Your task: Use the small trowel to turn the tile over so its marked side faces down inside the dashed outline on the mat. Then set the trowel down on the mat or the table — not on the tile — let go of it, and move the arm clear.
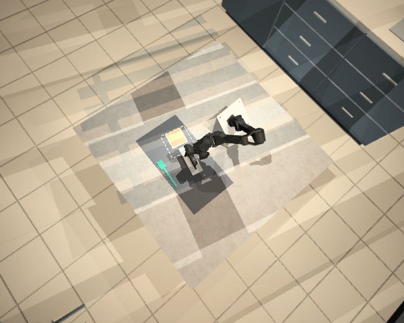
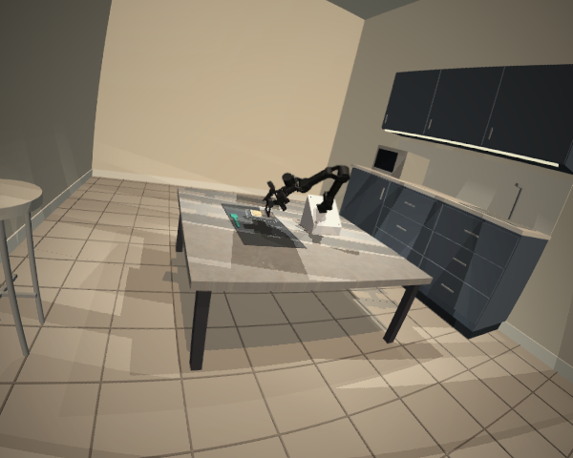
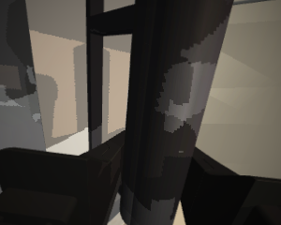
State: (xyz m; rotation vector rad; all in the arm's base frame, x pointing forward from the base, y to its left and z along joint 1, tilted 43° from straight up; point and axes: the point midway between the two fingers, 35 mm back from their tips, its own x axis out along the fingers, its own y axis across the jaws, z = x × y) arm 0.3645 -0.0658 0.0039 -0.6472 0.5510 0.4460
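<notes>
Now: gripper tip 140 mm short of the teal flat tool, 60 mm to the left of it and 120 mm above it. The rest, counted from my gripper tip: trowel: 20 mm behind, 10 mm to the left, 10 mm below; tile: 90 mm behind, 170 mm to the right, 120 mm below; grey mat: 10 mm to the right, 140 mm below.
</notes>
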